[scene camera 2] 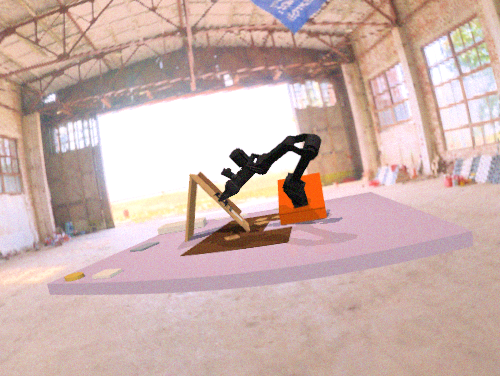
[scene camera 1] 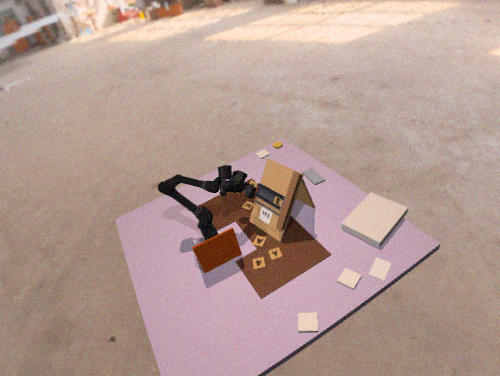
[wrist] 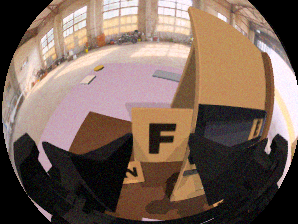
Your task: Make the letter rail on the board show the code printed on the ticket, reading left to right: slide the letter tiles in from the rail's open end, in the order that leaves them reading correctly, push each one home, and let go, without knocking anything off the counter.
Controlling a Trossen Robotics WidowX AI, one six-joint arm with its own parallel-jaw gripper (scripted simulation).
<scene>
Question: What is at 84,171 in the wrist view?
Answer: My gripper.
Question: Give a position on a brown mat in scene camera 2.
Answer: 256,237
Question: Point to a brown mat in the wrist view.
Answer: At 160,178
</scene>
